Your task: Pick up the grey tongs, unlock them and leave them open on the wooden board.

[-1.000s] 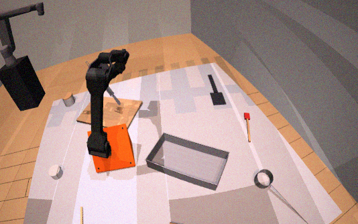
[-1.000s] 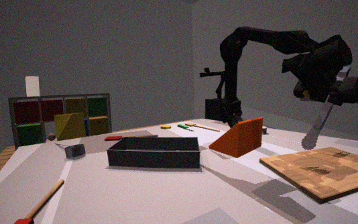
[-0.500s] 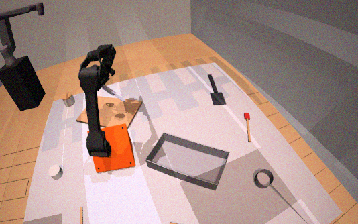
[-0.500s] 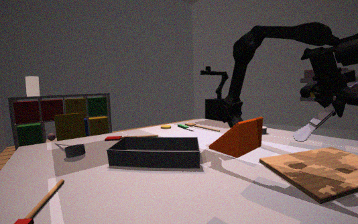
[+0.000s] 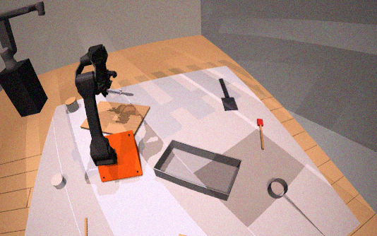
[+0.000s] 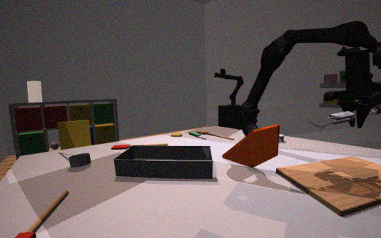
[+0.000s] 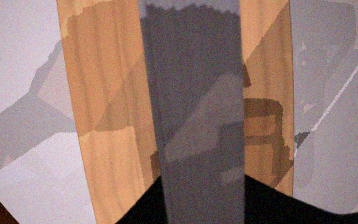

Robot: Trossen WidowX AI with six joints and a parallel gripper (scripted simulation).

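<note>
Now: gripper tip 150 mm above the wooden board. Also, from my gripper tip: roasting tin 440 mm to the right, 370 mm ahead, 130 mm below; then black spatula 660 mm ahead, 150 mm below, 30 mm to the left.
</note>
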